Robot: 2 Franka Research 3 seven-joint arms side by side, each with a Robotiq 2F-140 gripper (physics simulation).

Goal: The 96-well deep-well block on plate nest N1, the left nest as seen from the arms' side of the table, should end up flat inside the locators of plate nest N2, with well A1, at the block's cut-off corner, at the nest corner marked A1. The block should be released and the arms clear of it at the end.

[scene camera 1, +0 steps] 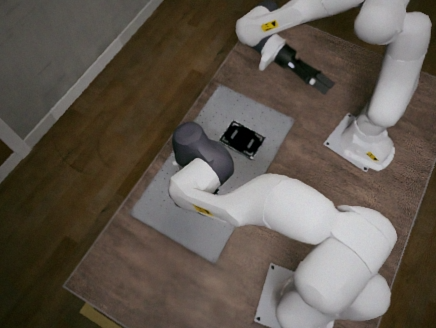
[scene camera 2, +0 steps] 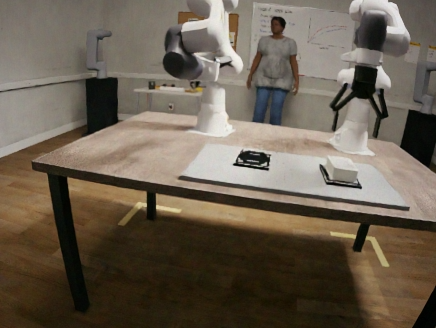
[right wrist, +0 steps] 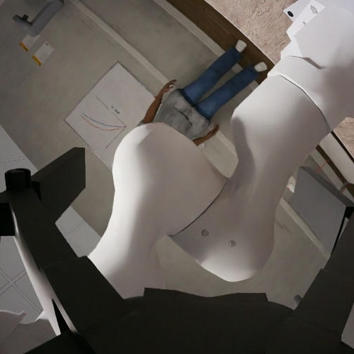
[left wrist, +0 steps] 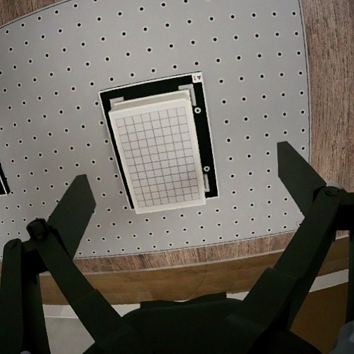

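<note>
The white deep-well block (scene camera 2: 342, 169) (left wrist: 157, 155) sits on the black nest N1 (scene camera 2: 350, 185) (left wrist: 202, 132); its cut-off corner cannot be made out. N1's A1 label (left wrist: 197, 78) is at the nest's upper right in the left wrist view. Nest N2 (scene camera 1: 242, 140) (scene camera 2: 252, 159) is empty; its edge (left wrist: 2, 184) shows at the left wrist view's left side. My left gripper (scene camera 2: 355, 127) (left wrist: 182, 174) is open above the plate, fingers wide apart; the left arm hides it, the block and N1 in scene camera 1. My right gripper (scene camera 1: 322, 84) (right wrist: 191, 176) is open and empty, away from the nests.
Both nests are on a grey perforated plate (scene camera 1: 160, 215) (scene camera 2: 295, 175) (left wrist: 260, 100) on the wooden table (scene camera 1: 150, 265) (scene camera 2: 125, 150). The left arm (scene camera 1: 300, 205) reaches over the plate. The right arm (scene camera 1: 400, 75) is bent beside it. A person (scene camera 2: 274, 62) stands behind the table.
</note>
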